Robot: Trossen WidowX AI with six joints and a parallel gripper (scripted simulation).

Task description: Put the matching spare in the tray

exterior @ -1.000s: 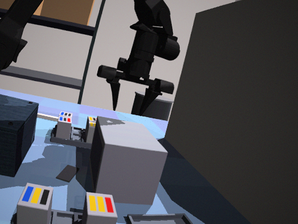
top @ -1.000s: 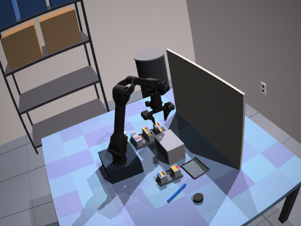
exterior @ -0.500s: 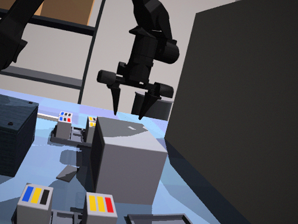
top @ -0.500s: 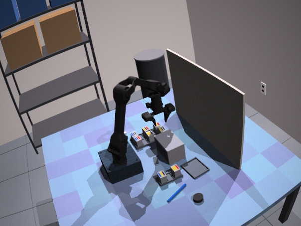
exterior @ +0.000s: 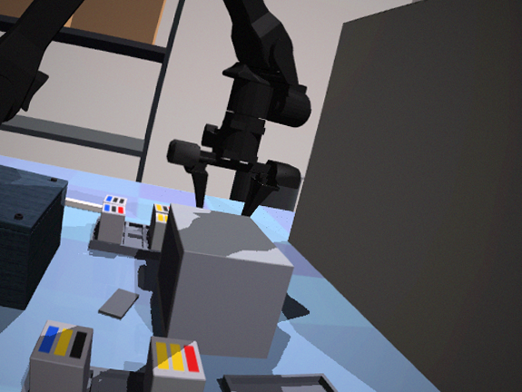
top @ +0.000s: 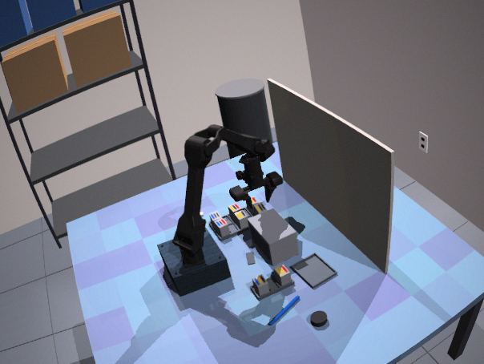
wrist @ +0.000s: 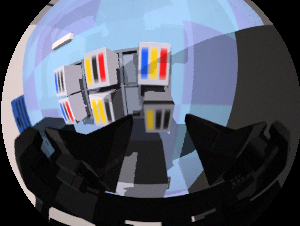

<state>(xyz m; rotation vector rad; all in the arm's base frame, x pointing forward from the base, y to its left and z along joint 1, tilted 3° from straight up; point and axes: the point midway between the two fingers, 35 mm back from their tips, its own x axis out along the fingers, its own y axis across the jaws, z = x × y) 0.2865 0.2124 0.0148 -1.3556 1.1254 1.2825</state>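
The grey spare block lies 2 cm below my gripper tip. From my gripper tip the other things lie so: flat grey tray (35 cm to the right, 7 cm ahead, 6 cm below); then grey unit (16 cm to the right, 1 cm below, 1 cm behind); then blue pen (47 cm to the right, 7 cm behind, 6 cm below).
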